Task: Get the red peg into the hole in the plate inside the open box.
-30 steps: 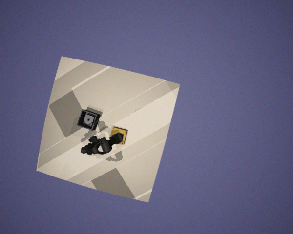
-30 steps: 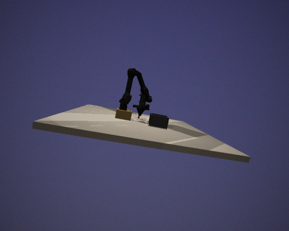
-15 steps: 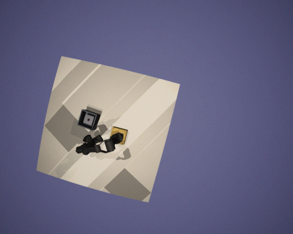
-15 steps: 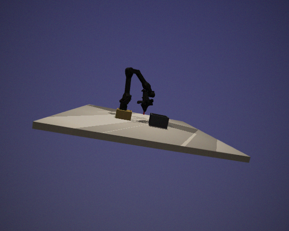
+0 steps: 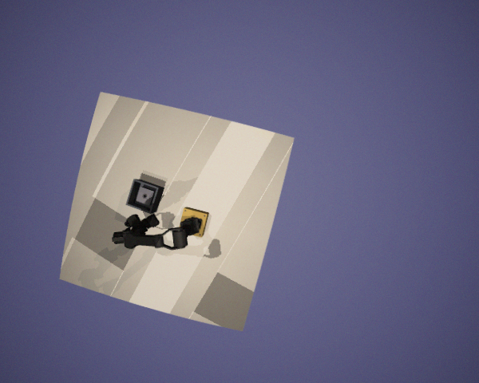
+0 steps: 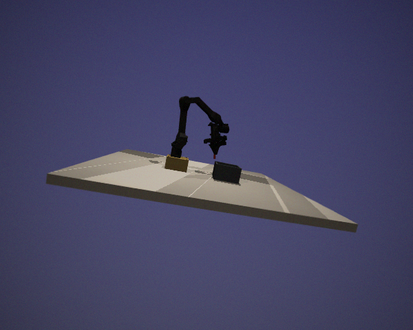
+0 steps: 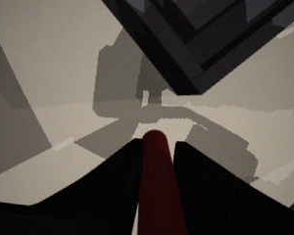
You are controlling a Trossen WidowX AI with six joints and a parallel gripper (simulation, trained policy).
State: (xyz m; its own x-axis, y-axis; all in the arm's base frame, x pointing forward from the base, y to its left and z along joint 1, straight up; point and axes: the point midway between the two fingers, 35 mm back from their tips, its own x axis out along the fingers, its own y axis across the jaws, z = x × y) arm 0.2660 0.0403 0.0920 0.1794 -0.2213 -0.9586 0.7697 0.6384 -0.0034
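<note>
The grey plate lies 60 mm ahead of my gripper tip, 130 mm to the right of it and 90 mm below it. From my gripper tip the other things lie so: dark box: 60 mm ahead, 130 mm to the right, 110 mm below; red peg: 10 mm behind, 10 mm to the left, 10 mm above.
</note>
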